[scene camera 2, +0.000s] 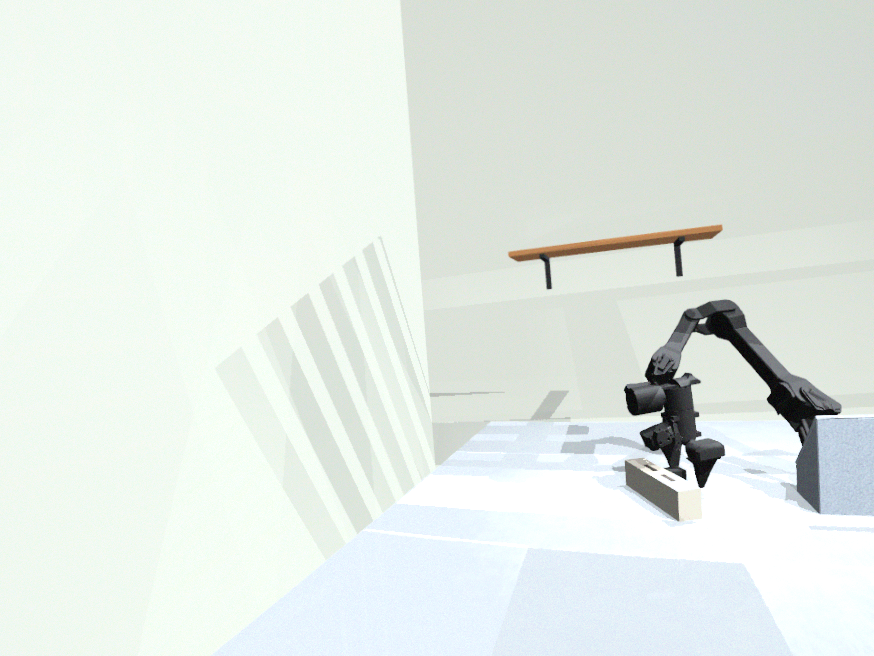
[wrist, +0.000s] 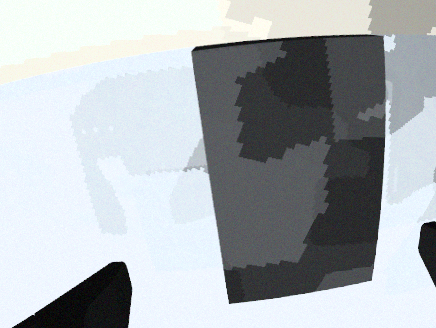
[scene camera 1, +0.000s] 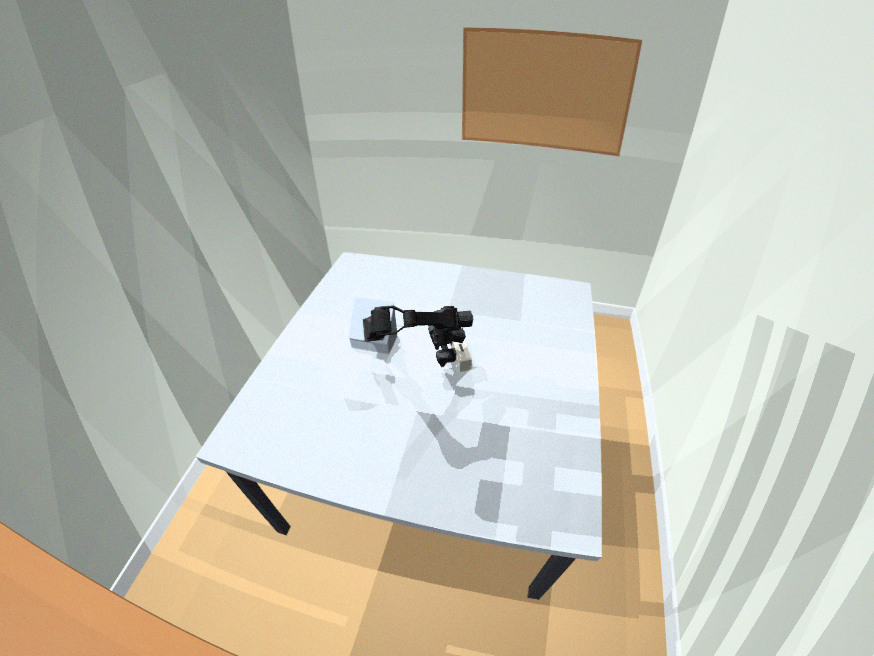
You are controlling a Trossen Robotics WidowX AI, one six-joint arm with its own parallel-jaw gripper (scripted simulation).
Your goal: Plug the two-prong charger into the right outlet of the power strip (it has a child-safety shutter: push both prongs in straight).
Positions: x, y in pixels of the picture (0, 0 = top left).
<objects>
my gripper: scene camera 2; wrist; scene camera 1 439, 358
same spot on my gripper: (wrist: 109, 290) = (scene camera 2: 697, 481)
</objects>
